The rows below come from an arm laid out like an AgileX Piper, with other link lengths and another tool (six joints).
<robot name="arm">
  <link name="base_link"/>
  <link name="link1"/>
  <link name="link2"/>
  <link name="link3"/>
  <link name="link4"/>
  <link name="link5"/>
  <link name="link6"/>
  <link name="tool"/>
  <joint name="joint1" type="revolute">
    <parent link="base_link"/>
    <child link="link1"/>
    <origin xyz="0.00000 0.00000 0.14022" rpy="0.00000 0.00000 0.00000"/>
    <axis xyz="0 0 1"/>
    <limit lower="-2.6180" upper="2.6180"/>
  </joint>
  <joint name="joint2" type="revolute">
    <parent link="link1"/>
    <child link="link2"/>
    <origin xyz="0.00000 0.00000 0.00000" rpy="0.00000 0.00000 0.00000"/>
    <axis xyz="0 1 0"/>
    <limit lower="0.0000" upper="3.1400"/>
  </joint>
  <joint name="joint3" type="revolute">
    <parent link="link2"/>
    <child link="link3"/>
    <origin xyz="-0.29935 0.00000 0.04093" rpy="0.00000 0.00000 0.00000"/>
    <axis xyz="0 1 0"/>
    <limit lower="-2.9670" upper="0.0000"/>
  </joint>
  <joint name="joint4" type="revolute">
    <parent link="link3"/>
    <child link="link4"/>
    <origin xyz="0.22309 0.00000 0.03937" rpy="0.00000 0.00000 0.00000"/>
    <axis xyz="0.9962 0 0.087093"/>
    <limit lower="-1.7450" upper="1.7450"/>
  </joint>
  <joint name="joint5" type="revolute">
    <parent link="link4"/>
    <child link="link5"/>
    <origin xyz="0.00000 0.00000 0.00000" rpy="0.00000 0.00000 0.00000"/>
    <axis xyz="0 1 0"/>
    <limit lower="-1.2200" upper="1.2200"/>
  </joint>
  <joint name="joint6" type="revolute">
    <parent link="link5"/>
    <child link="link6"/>
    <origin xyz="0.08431 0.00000 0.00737" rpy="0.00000 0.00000 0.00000"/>
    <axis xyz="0.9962 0 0.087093"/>
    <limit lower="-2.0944" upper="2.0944"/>
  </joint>
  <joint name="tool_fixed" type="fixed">
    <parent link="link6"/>
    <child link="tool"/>
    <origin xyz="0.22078 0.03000 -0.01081" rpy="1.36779 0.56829 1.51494"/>
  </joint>
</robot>
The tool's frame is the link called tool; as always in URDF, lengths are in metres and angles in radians.
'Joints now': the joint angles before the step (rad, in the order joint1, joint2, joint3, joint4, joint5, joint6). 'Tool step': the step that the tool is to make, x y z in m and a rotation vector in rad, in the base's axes. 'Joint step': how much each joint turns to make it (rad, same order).
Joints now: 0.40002 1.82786 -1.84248 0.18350 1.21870 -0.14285
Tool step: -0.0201 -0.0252 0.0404 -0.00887 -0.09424 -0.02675
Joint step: 0.00008 -0.16973 0.08553 -0.05562 -0.00229 0.02131
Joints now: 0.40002 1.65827 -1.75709 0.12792 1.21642 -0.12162
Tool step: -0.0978 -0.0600 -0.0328 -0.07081 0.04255 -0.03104
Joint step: -0.00008 -0.34157 0.46636 -0.05977 -0.06012 0.02042
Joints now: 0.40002 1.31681 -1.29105 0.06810 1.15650 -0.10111
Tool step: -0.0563 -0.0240 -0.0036 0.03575 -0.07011 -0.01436
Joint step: -0.00005 -0.28255 0.24465 -0.00109 -0.04151 0.01317
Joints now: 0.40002 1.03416 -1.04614 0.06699 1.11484 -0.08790
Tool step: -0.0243 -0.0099 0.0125 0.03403 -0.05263 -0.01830
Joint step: 0.00023 -0.14175 0.03841 -0.00261 0.04021 0.02497
